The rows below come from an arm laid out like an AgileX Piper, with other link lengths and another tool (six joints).
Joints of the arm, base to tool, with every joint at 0 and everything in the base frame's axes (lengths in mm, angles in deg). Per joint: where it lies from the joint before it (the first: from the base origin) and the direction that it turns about. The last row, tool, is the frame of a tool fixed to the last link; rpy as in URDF.
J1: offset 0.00 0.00 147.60 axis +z
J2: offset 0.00 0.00 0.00 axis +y
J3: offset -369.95 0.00 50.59 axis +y
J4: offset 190.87 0.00 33.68 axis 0.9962 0 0.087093
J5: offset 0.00 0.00 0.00 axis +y
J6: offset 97.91 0.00 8.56 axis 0.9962 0 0.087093
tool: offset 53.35 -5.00 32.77 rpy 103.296 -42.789 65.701
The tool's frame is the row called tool.
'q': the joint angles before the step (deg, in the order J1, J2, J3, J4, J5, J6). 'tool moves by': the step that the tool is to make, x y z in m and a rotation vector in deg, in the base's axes. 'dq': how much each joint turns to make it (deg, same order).
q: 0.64, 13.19, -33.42, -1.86, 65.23, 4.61
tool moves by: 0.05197, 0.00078, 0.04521, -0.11, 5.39, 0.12
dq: 0.00, 14.99, -5.80, 0.00, -3.80, -0.01
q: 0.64, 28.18, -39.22, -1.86, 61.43, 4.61
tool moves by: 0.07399, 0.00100, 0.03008, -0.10, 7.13, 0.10
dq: 0.01, 16.88, -6.70, 0.00, -3.05, 0.01
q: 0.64, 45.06, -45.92, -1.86, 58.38, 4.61
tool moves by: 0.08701, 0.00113, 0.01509, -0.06, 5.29, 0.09
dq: -0.01, 16.53, -8.62, 0.01, -2.63, -0.02
